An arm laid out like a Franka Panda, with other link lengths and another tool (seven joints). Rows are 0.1 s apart.
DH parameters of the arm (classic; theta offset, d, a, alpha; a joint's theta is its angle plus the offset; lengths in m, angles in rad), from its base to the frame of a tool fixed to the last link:
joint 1: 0 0.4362 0 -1.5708
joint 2: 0 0 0 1.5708
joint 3: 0 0.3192 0.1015 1.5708
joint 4: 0 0 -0.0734 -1.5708
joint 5: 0 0.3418 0 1.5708
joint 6: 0 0 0.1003 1.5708
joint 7: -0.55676 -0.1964 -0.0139 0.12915
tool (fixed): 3.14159 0.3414 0 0
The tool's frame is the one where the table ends.
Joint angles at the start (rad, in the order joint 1, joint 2, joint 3, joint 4, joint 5, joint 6, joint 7): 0.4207 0.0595 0.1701 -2.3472 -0.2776 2.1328 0.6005
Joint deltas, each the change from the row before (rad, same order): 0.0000 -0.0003 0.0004 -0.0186 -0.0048 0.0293 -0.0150; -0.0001 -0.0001 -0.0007 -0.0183 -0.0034 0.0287 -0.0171; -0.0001 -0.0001 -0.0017 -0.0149 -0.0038 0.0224 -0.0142; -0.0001 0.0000 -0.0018 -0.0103 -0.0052 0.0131 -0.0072; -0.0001 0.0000 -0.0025 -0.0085 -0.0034 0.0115 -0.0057; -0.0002 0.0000 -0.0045 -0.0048 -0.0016 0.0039 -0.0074; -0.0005 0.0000 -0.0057 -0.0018 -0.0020 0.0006 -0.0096; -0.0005 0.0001 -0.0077 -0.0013 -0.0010 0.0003 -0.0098; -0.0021 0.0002 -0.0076 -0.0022 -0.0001 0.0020 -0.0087; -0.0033 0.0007 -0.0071 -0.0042 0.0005 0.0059 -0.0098
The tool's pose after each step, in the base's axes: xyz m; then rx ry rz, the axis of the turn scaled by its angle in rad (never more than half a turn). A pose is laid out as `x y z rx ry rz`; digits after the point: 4 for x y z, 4 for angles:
0.3525 0.2653 0.3736 1.0424 -2.7085 0.2217
0.3497 0.2638 0.3692 1.0769 -2.7016 0.2131
0.3476 0.2620 0.3657 1.1043 -2.6950 0.2076
0.3461 0.2601 0.3631 1.1202 -2.6899 0.2077
0.3451 0.2584 0.3610 1.1311 -2.6870 0.2064
0.3451 0.2558 0.3597 1.1363 -2.6820 0.2059
0.3460 0.2528 0.3592 1.1416 -2.6763 0.2065
0.3475 0.2492 0.3589 1.1434 -2.6719 0.2059
0.3492 0.2453 0.3583 1.1415 -2.6698 0.2035
0.3507 0.2411 0.3571 1.1410 -2.6682 0.1987

